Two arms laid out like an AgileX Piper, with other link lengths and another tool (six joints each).
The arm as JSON. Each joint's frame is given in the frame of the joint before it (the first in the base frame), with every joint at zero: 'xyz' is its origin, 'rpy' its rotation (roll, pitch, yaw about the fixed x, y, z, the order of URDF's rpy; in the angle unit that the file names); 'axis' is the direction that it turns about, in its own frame. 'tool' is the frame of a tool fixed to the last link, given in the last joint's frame.
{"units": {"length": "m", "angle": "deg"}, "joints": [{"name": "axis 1", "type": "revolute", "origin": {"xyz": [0.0, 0.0, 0.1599], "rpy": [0.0, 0.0, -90.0]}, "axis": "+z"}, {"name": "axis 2", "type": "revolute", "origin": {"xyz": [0.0, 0.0, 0.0], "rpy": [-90.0, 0.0, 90.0]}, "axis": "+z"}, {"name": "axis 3", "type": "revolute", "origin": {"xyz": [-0.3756, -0.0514, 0.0], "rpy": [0.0, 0.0, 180.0]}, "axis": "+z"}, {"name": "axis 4", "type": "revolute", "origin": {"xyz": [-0.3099, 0.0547, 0.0], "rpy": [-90.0, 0.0, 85.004]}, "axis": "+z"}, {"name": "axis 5", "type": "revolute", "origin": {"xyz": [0.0, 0.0, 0.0], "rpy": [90.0, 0.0, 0.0]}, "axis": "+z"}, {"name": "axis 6", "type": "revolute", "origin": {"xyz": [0.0, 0.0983, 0.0], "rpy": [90.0, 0.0, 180.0]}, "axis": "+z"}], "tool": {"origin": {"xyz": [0.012, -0.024, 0.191], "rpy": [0.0, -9.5, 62.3]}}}
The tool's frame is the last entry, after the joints.
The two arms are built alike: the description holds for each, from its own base.
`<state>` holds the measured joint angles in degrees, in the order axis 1, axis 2, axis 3, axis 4, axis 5, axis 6, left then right.
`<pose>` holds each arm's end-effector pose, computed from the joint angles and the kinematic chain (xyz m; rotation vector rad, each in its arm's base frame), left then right.
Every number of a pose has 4 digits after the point. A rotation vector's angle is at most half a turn.
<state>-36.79 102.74 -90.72 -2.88 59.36 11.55 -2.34 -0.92 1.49 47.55 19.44 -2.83</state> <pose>0.4188 -0.3556 0.2336 2.1833 1.4853 -0.0653 0.2118 0.0534 0.1879 1.5566 1.2352 1.3211</pose>
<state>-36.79 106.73 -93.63 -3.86 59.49 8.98 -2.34 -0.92 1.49 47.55 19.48 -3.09</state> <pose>0.4312 -0.3713 0.2165 2.1496 1.5487 -0.1040 0.2117 0.0534 0.1878 1.5527 1.2381 1.3186</pose>
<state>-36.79 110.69 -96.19 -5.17 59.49 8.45 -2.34 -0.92 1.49 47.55 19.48 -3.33</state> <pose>0.4410 -0.3860 0.1959 2.1446 1.5792 -0.1434 0.2118 0.0533 0.1879 1.5488 1.2401 1.3163</pose>
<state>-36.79 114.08 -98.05 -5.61 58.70 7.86 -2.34 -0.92 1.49 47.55 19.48 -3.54</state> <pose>0.4522 -0.3968 0.1755 2.1385 1.6017 -0.1591 0.2118 0.0532 0.1879 1.5455 1.2419 1.3142</pose>
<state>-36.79 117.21 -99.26 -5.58 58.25 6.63 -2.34 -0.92 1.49 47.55 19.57 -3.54</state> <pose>0.4597 -0.4025 0.1517 2.1358 1.6425 -0.1722 0.2117 0.0535 0.1876 1.5458 1.2436 1.3143</pose>
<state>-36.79 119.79 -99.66 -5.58 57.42 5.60 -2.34 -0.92 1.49 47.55 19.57 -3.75</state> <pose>0.4643 -0.4060 0.1280 2.1336 1.6793 -0.1836 0.2117 0.0534 0.1876 1.5425 1.2454 1.3122</pose>
